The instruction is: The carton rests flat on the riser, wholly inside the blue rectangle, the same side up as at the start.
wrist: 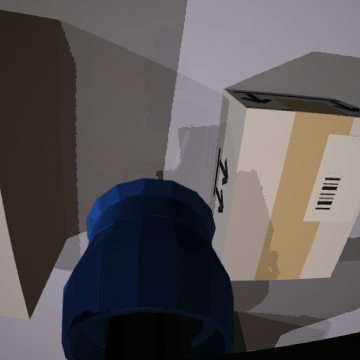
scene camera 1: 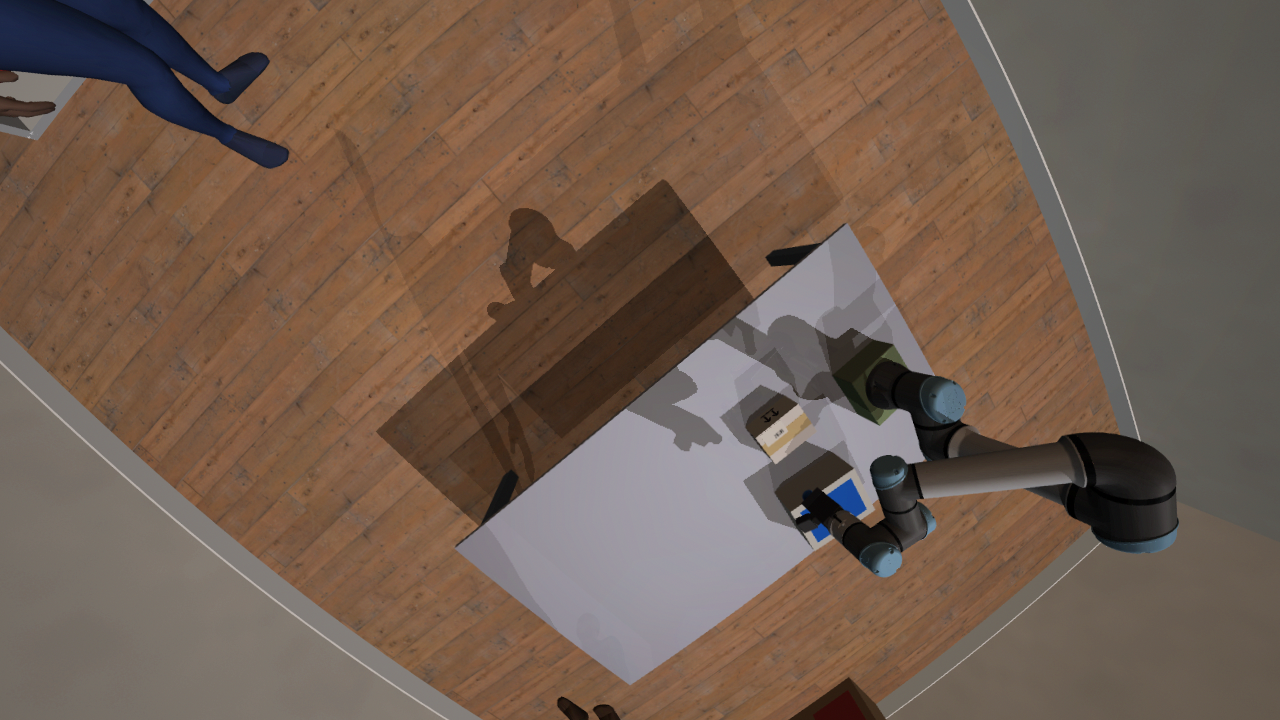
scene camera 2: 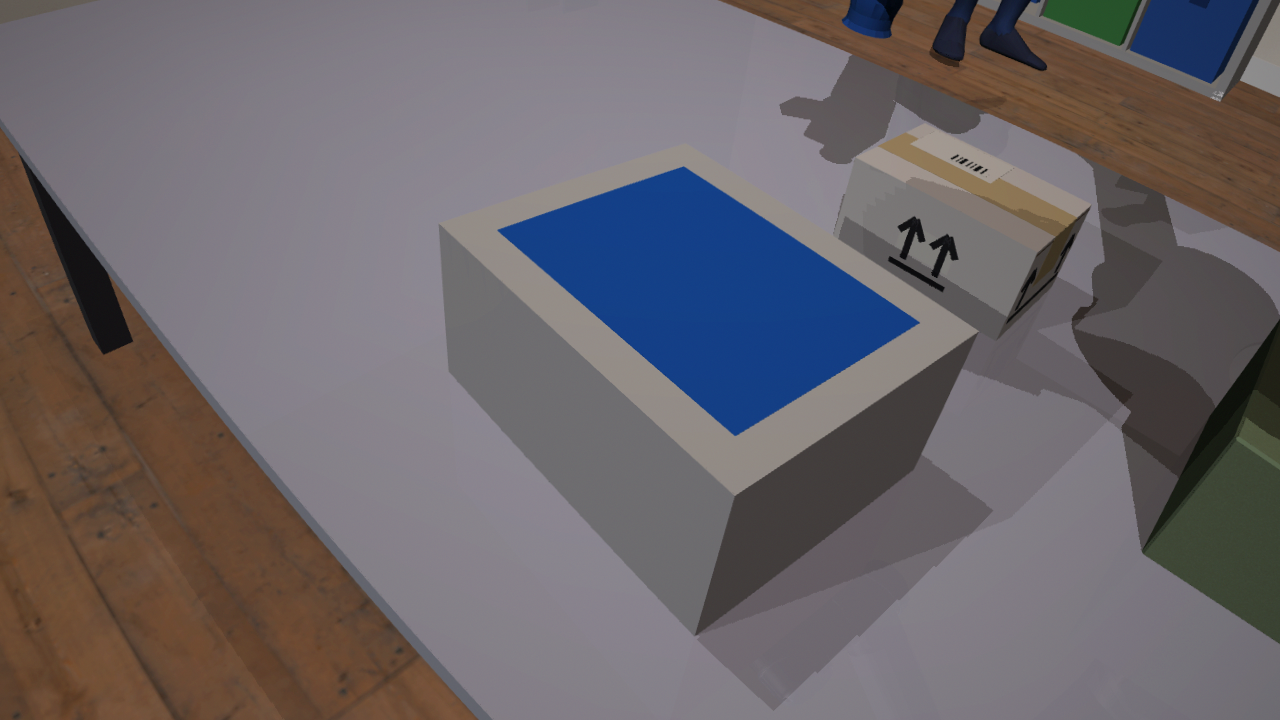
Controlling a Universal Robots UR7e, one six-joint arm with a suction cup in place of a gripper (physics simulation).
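Where they show: hand, tool point: [wrist: 150, 233] [scene camera 1: 807, 495] [scene camera 2: 866, 26]; arm's base, link origin: [scene camera 1: 885, 384].
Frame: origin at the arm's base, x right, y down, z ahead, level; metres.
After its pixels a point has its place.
Note:
The carton [scene camera 1: 781, 432] {x 0.133, y 0.012, z 0.343 m} [scene camera 2: 962, 214] {x 0.051, y 0.015, z 0.323 m} [wrist: 270, 200] {x 0.086, y 0.014, z 0.347 m} stands on the table beside the riser [scene camera 1: 816, 471] {x -0.117, y 0.068, z 0.341 m} [scene camera 2: 572, 402] {x -0.310, y 0.018, z 0.399 m} [wrist: 32, 125] {x -0.103, y 0.038, z 0.415 m}. Its tan tape and barcode label face up, and the side arrows point up. The blue rectangle [scene camera 1: 846, 495] {x -0.195, y -0.019, z 0.328 m} [scene camera 2: 707, 295] {x -0.224, y -0.019, z 0.379 m} on the riser's top is bare. My suction cup [scene camera 1: 809, 495] {x 0.001, y -0.112, z 0.420 m} [scene camera 2: 867, 25] [wrist: 151, 192] is off, with no carton on it. It hangs high, apart from the carton; in the wrist view it appears between riser and carton and hides part of the table. In scene camera 2 its tip shows at the top edge.
A green box [scene camera 1: 861, 380] {x 0.078, y -0.003, z 0.054 m} [scene camera 2: 1226, 537] {x -0.095, y 0.054, z 0.067 m} stands under the arm's base, on the carton's far side from the table's long free end. The riser stands near one long edge of the table [scene camera 1: 626, 555] {x 0.124, y 0.101, z 1.016 m} [scene camera 2: 268, 268] {x -0.307, y 0.101, z 0.723 m}. A person's legs [scene camera 1: 179, 102] [scene camera 2: 953, 35] show beyond the table.

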